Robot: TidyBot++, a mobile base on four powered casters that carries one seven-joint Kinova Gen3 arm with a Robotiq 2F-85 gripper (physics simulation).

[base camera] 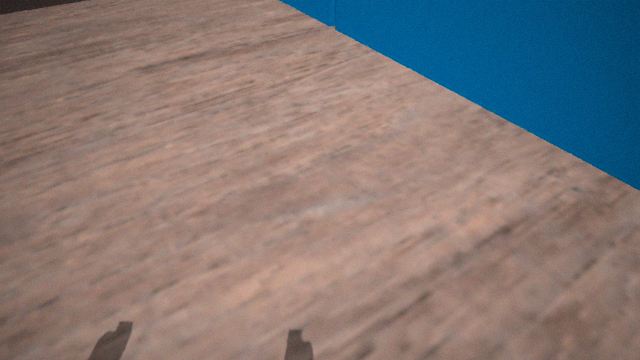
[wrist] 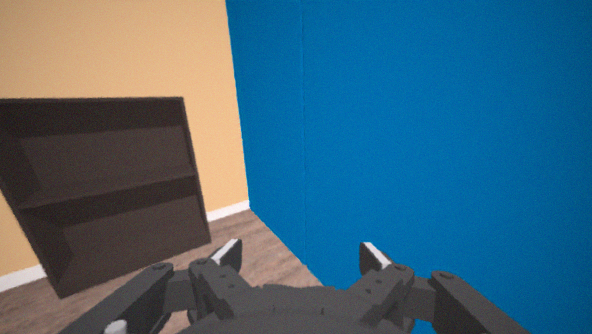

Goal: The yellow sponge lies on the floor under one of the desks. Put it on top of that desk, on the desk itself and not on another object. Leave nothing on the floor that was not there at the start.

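Places are measured from the arm's base along level axes (x ahead, y left, z up), in millimetres.
Pixels of known places: gripper, fingertip midpoint: [wrist: 300,254].
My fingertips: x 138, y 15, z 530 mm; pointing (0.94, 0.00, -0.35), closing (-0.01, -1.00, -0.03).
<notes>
Behind a point stands the place of what it marks.
The yellow sponge and the desks do not show in either view. My gripper [wrist: 300,254] {y 15, x 138, z 530 mm} is open in the wrist view, with its two fingertips wide apart and no object between them. Behind the fingers are the wood floor and a blue partition. In the base camera view the gripper itself does not show; two dark finger-shaped shadows lie on the floor at the bottom.
A tall blue partition [base camera: 500,60] {y -268, x 687, z -308 mm} [wrist: 425,125] {y -330, x 603, z 553 mm} runs along the right side. A dark, empty-looking shelf unit [wrist: 196,200] {y 893, x 1509, z -141 mm} stands at the left against the orange wall [wrist: 125,45] {y 1087, x 1439, z 967 mm}. The wood floor [base camera: 250,175] {y 117, x 495, z -397 mm} [wrist: 255,250] {y 365, x 1215, z -396 mm} stretches between them.
</notes>
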